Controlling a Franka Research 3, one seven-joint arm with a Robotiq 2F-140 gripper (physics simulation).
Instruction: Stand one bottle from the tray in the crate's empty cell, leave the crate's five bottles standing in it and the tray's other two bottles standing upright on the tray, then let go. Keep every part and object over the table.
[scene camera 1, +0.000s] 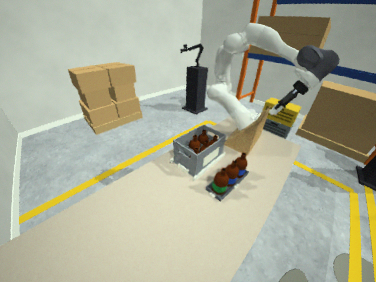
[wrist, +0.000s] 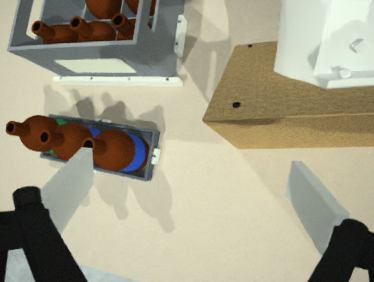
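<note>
The grey crate (scene camera 1: 186, 161) (wrist: 161, 55) stands upright on the table with brown bottles in it. In the wrist view three bottle necks show in its near row and parts of two bottles behind; the back left cell looks empty. The dark tray (scene camera 1: 215, 196) (wrist: 155, 142) lies beside the crate and holds three upright bottles: one with a green label (scene camera 1: 221, 180) (wrist: 36, 132), a middle one with a blue label (scene camera 1: 232, 172) (wrist: 69, 142) and an end one with a blue label (scene camera 1: 241, 164) (wrist: 114, 150). My gripper (scene camera 1: 278, 108) (wrist: 191, 172) is open and empty, high above the table, off the tray's blue end.
A wooden base block (scene camera 1: 245, 140) (wrist: 280, 102) under the white arm stands beside the crate. The table (scene camera 1: 150, 220) (wrist: 220, 210) extends toward the scene camera. Yellow and grey boxes (scene camera 1: 281, 112), stacked cartons (scene camera 1: 105, 95) and a black pedestal (scene camera 1: 196, 89) stand on the floor.
</note>
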